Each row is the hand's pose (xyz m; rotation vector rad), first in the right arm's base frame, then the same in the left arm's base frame.
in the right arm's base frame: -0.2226 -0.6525 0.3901 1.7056 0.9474 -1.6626
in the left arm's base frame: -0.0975 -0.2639 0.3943 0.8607 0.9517 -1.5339
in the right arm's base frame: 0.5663 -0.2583 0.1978 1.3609 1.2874 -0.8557
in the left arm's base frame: 0.3113 0.3103 -0.1696 0.5088 1.4411 -0.8360
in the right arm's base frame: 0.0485 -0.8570 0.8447 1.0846 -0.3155 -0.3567
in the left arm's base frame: 0.2767 -0.0750 0.7767 0.6398 0.1183 0.1070
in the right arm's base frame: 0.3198 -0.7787 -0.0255 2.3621 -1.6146 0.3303
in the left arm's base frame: 0.3859 -0.2992 -0.1035 2.3369 -0.6529 0.4603
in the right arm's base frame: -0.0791 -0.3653 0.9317 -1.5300 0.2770 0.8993
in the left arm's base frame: -0.0994 0.2732 0.7229 -1.9743 0.2132 1.5420
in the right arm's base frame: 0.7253 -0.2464 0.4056 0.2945 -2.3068 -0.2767
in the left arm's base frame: 0.4515 0.4918 -0.0430 0.6309 -1.9002 0.4695
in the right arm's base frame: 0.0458 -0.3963 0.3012 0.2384 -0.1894 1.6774
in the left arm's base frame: -0.0294 0.0116 0.1392 0.1404 0.4661 2.1844
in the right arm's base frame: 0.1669 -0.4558 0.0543 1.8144 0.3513 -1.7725
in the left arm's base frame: 0.0840 -0.0923 -0.0964 1.0669 0.4571 -1.4891
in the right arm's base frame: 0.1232 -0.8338 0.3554 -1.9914 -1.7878 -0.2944
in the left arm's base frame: 0.2861 -0.2532 0.3144 -1.5806 -2.3048 0.5323
